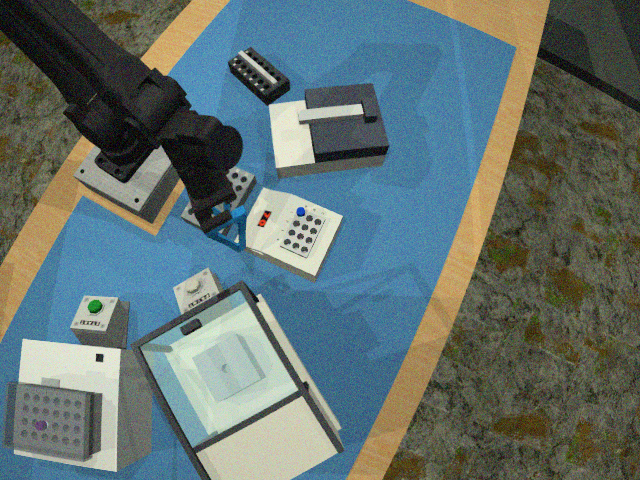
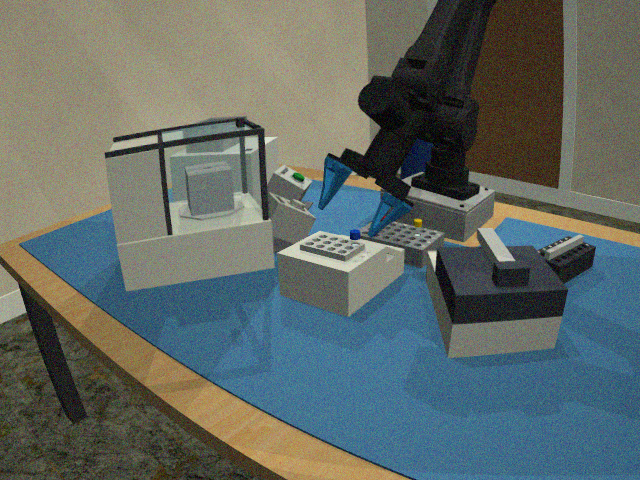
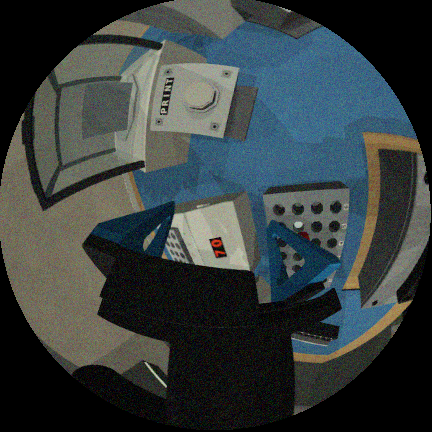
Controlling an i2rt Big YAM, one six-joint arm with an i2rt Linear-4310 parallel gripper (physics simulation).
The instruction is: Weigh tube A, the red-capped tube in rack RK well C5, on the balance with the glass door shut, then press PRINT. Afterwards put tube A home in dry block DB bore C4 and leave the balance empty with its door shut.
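Places are measured from the arm's base along level axes (x back, y right, z up), in millimetres.
Pixels of known places: gripper, fingertip midpoint: (image 1: 234, 233) (image 2: 345, 222) (image 3: 224, 216); arm's base, link origin: (image 1: 130, 150) (image 2: 445, 189).
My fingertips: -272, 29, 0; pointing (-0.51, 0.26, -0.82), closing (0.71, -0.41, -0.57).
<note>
For each thing: its top centre in the pictures, then the offset to it from my fingertips, as dx, dy, dz.
- Red-capped tube A, top centre: (image 3: 297, 242) +66, -21, -4
- grey rack, top centre: (image 3: 305, 250) (image 2: 399, 233) (image 1: 217, 195) +77, -48, -28
- white dry block, top centre: (image 2: 344, 237) (image 3: 184, 252) (image 1: 287, 225) -70, -55, +12
- blue-capped tube, top centre: (image 2: 355, 231) (image 1: 300, 210) -80, -82, +29
- glass balance, top centre: (image 1: 211, 367) (image 2: 206, 122) -119, +177, +164
- PRINT button, top centre: (image 3: 189, 92) (image 1: 191, 285) (image 2: 296, 198) +6, +110, +16
- yellow-capped tube, top centre: (image 2: 417, 220) +89, -76, -4
- dark-lidded device, top centre: (image 2: 494, 239) (image 1: 326, 111) -23, -259, +44
- black rack, top centre: (image 2: 565, 243) (image 1: 257, 66) (image 3: 309, 342) +174, -318, -10
- green button, top centre: (image 1: 92, 306) (image 2: 297, 172) +137, +236, +16
- white machine, top centre: (image 1: 45, 375) (image 2: 243, 119) +80, +333, +132
My gripper (image 1: 231, 229) (image 2: 346, 221) (image 3: 224, 216) is open and empty, above and between the grey rack and the dry block. Red-capped tube A (image 3: 303, 235) stands in the grey rack (image 2: 413, 256) (image 3: 306, 197), partly hidden behind one finger; its exact well cannot be read. The white dry block (image 1: 330, 219) (image 2: 315, 279) (image 3: 210, 220) shows 70 on its display and holds a blue-capped tube (image 1: 300, 211) (image 2: 354, 234). The glass balance (image 1: 268, 439) (image 2: 196, 258) has a grey holder (image 1: 237, 361) (image 2: 209, 188) inside; I cannot tell its door's state. The PRINT button (image 1: 193, 285) (image 3: 200, 96) stands beside it.
A yellow-capped tube (image 2: 417, 222) stands in the grey rack. A dark-lidded device (image 1: 346, 136) (image 2: 501, 304) and a black rack (image 1: 258, 74) (image 2: 573, 260) stand past the dry block. A green button (image 1: 95, 306) (image 2: 298, 176) and a white machine (image 1: 67, 356) stand beyond the balance.
</note>
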